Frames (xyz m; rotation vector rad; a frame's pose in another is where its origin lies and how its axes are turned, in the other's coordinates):
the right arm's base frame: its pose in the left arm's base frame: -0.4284 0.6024 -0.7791 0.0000 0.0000 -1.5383
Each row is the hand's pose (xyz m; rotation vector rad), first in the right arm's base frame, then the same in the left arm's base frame.
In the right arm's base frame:
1: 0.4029 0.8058 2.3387 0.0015 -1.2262 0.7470
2: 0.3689 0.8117 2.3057 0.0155 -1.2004 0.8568
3: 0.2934 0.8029 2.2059 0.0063 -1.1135 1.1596
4: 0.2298 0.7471 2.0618 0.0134 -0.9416 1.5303
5: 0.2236 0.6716 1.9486 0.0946 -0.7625 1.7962
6: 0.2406 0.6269 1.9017 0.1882 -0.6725 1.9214
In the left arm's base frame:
1: 0.3901 0.2259 1.5596 -0.8435 -0.8735 -0.6008
2: 0.3949 0.2601 1.5266 -0.8045 -0.8529 -0.5016
3: 0.3836 0.3352 1.4268 -0.7238 -0.7562 -0.2299
4: 0.3258 0.3970 1.2827 -0.5792 -0.6156 0.0939
5: 0.2501 0.4007 1.1695 -0.4014 -0.5327 0.3238
6: 0.2060 0.3823 1.1226 -0.2840 -0.5245 0.4368

